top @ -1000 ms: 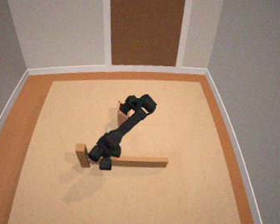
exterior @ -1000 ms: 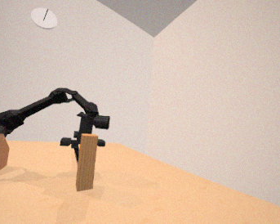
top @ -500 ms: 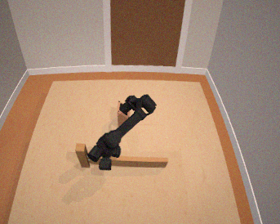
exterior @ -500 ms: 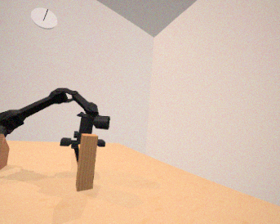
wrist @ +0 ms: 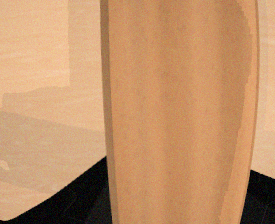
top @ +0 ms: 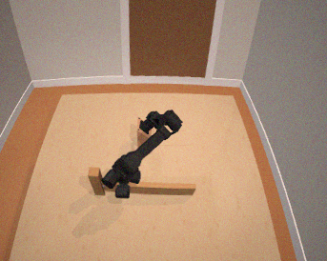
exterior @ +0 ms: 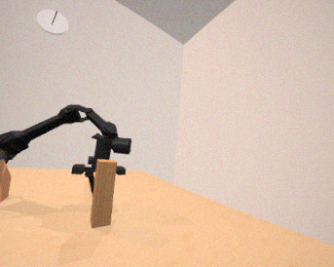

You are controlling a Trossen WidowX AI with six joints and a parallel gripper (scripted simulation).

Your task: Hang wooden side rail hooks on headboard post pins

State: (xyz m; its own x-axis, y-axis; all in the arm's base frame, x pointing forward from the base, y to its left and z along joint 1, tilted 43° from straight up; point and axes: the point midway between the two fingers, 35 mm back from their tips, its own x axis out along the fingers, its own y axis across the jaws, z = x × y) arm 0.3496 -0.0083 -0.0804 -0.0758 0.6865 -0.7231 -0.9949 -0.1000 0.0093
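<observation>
The headboard post lies 130 mm to the right of my gripper tip, 40 mm above it and 10 mm ahead of it.
</observation>
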